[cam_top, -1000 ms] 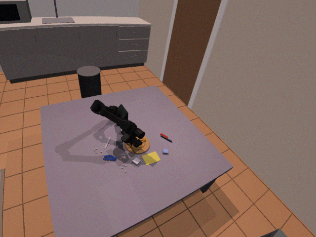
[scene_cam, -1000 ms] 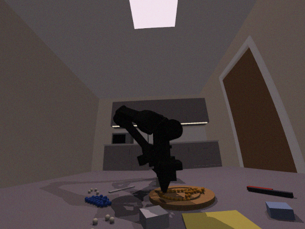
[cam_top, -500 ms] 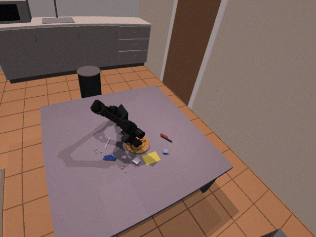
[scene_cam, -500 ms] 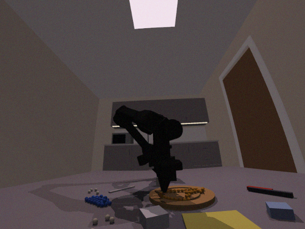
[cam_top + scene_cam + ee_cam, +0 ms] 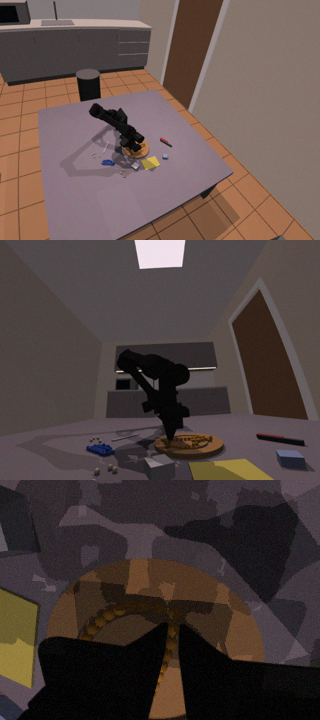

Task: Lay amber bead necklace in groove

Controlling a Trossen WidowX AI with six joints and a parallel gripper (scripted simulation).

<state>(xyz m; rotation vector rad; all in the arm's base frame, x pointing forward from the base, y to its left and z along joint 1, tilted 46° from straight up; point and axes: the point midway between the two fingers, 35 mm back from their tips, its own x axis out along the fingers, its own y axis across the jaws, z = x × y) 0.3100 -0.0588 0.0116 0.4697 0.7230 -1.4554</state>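
Now: gripper tip 1 cm short of the round wooden bead board, 5 cm to the right of it and 1 cm above it. From my gripper tip the other things lie so: grey block (16 cm ahead, 4 cm to the right); then yellow pad (18 cm ahead, 7 cm to the left, 1 cm below); then thin rod (11 cm behind, 15 cm to the right, 1 cm below).
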